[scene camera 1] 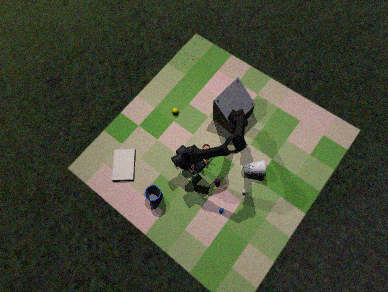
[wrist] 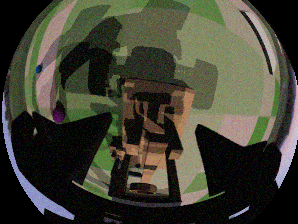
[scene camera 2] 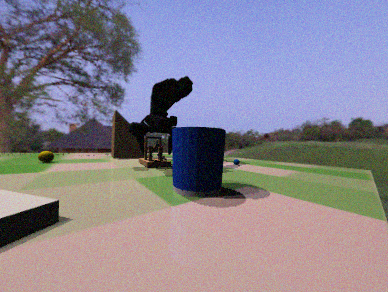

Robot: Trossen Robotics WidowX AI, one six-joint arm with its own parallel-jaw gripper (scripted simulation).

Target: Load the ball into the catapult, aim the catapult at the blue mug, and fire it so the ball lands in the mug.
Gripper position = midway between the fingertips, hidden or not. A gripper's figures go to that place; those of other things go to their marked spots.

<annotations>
My gripper (wrist: 155,123): 0.10 m from the lens. A wooden catapult (wrist: 154,114): 0.12 m from the lens.
</annotations>
